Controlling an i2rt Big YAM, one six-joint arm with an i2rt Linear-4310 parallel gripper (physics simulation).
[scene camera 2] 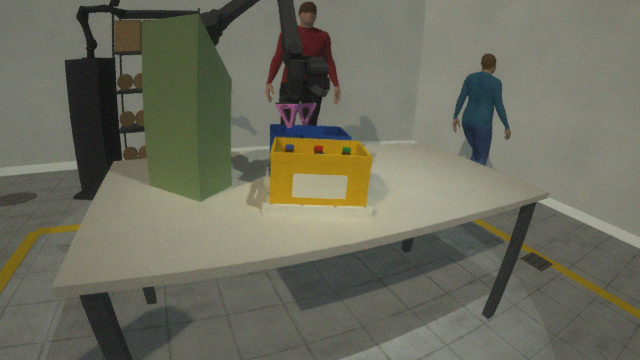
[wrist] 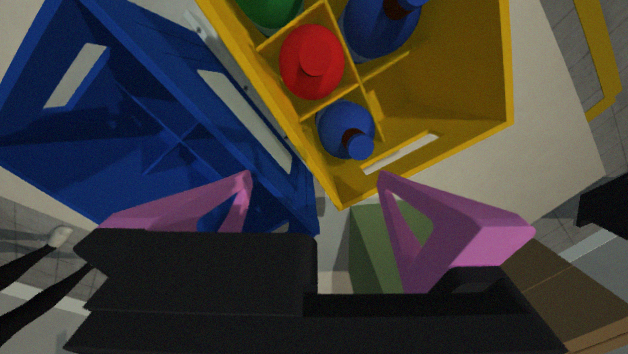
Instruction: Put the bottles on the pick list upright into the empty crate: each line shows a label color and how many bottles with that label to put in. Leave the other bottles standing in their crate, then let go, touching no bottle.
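Where they show: gripper, fingertip midpoint: (scene camera 2: 297, 126) (wrist: 314, 177); arm's base at its link origin: (scene camera 2: 180, 52).
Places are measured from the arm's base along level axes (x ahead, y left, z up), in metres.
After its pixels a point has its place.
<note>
The yellow crate (scene camera 2: 320, 167) @[x 0.442, y -0.223, z -0.305 m] (wrist: 506, 65) @[x 0.364, y -0.214, z -0.269 m] stands in front of the blue crate (scene camera 2: 310, 131) @[x 0.457, y 0.187, z -0.292 m] (wrist: 30, 155) @[x 0.549, y 0.188, z -0.287 m]. Bottles stand in the yellow crate: in the row beside the blue crate a blue bottle (scene camera 2: 289, 148) @[x 0.363, y -0.098, z -0.288 m] (wrist: 345, 127) @[x 0.380, y -0.085, z -0.317 m], a red one (scene camera 2: 318, 149) @[x 0.451, y -0.103, z -0.287 m] (wrist: 312, 62) @[x 0.451, y -0.086, z -0.281 m] and a green one (scene camera 2: 346, 150) @[x 0.536, y -0.108, z -0.285 m] (wrist: 274, 12) @[x 0.508, y -0.085, z -0.334 m]; in the other row another blue one (wrist: 380, 32) @[x 0.438, y -0.158, z -0.321 m]. No bottle shows in the visible part of the blue crate. My gripper (scene camera 2: 297, 125) @[x 0.388, y -0.042, z -0.231 m] (wrist: 314, 177) @[x 0.388, y -0.042, z -0.231 m] is open and empty, above the crates near their left ends. The pick list is not readable.
A tall green block (scene camera 2: 172, 110) @[x 0.006, y -0.104, z -0.174 m] (wrist: 367, 245) @[x 0.173, y -0.017, z -0.328 m] stands on the table (scene camera 2: 200, 240) @[x 0.140, y -0.377, z -0.444 m] left of the crates. A white base strip (scene camera 2: 317, 211) @[x 0.441, y -0.235, z -0.429 m] lies under the yellow crate. Two people (scene camera 2: 314, 47) (scene camera 2: 482, 107) stand behind the table. A dark pedestal (scene camera 2: 90, 120) stands at the far left.
</note>
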